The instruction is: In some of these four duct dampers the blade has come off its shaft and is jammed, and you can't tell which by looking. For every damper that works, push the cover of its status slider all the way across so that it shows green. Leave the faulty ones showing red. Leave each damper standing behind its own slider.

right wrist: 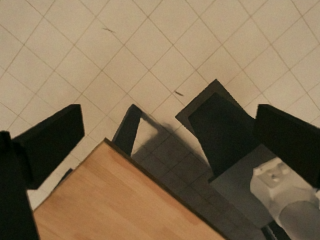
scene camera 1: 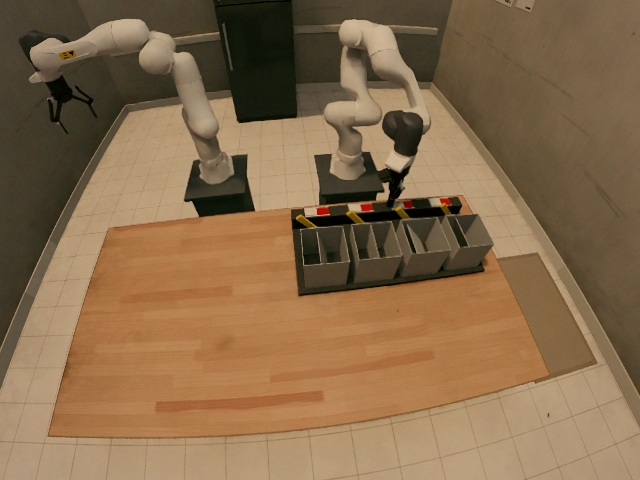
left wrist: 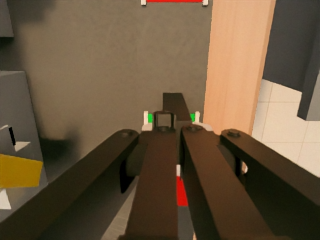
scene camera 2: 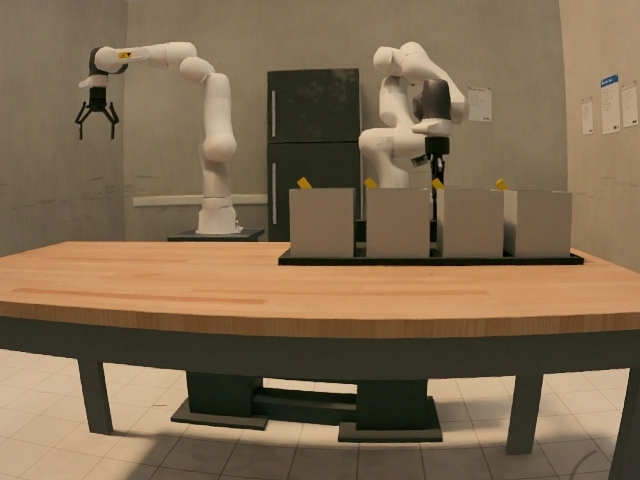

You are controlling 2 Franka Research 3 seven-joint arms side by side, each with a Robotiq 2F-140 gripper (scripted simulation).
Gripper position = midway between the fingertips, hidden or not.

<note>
In view: the left gripper (scene camera 2: 437, 220), the right gripper (scene camera 1: 81, 124), a damper (scene camera 2: 322, 222), a damper (scene camera 2: 397, 219), a damper (scene camera 2: 470, 222) and a damper (scene camera 1: 464, 253).
The left gripper shows as well in the left wrist view (left wrist: 171, 108). The right gripper is seen too in the right wrist view (right wrist: 169, 119) and in scene camera 2 (scene camera 2: 96, 139).
</note>
